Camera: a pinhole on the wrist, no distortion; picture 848 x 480 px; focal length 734.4 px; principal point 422.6 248.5 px. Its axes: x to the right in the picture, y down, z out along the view. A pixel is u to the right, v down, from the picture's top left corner.
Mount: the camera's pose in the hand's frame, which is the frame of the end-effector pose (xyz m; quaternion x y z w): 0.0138 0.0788 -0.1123 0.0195 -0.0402 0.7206 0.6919
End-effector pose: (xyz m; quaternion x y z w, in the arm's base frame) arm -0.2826 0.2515 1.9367 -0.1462 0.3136 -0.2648 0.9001
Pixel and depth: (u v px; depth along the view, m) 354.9 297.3 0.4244
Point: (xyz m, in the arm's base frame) -0.1011 0.2973 2.1804
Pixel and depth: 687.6 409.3 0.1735
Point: -0.2140 0.3777 1.9476
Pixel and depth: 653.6 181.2 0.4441
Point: 0.0317 0.4126 2.1018
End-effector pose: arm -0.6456 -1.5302 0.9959 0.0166 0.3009 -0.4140 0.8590
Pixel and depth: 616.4 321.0 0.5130
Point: -0.3459 -1.4936 1.3231
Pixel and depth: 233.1 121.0 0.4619
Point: -0.4881 -1.7349 1.2454
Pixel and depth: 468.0 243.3 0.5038
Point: -0.3988 -1.5965 1.3009
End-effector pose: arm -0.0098 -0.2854 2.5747 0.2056 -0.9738 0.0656 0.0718
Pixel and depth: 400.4 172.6 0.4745
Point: -0.1068 -0.3381 2.2267
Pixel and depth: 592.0 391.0 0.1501
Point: -0.0361 -0.1933 2.5230
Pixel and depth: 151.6 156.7 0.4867
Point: -0.0556 -0.4948 2.2473
